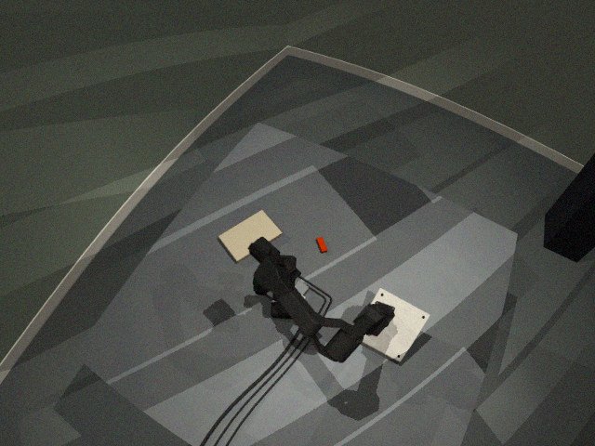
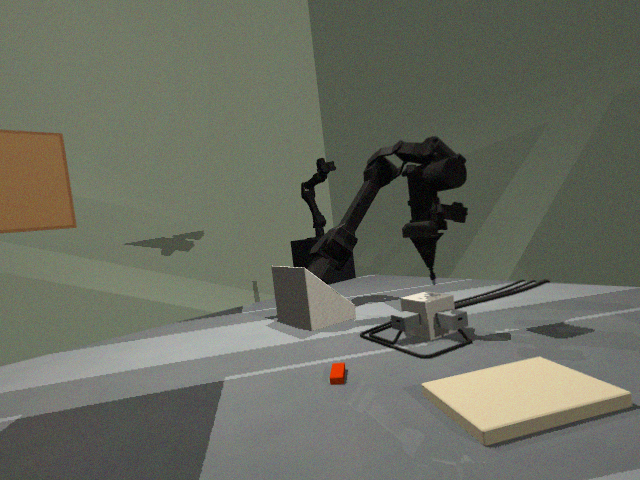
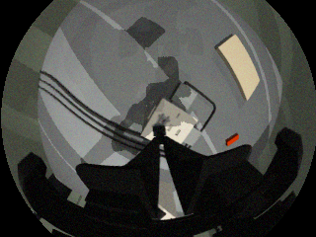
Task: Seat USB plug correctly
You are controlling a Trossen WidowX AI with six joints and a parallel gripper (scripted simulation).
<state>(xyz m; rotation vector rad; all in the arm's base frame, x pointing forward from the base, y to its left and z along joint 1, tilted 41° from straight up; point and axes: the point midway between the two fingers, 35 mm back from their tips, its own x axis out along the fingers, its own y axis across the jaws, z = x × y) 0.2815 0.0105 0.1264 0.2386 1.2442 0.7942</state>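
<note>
Right now the dark USB plug is 2 cm below my gripper tip. From my gripper tip the other things lie so: flat beige slab: 25 cm ahead, 21 cm to the right, 13 cm below.
</note>
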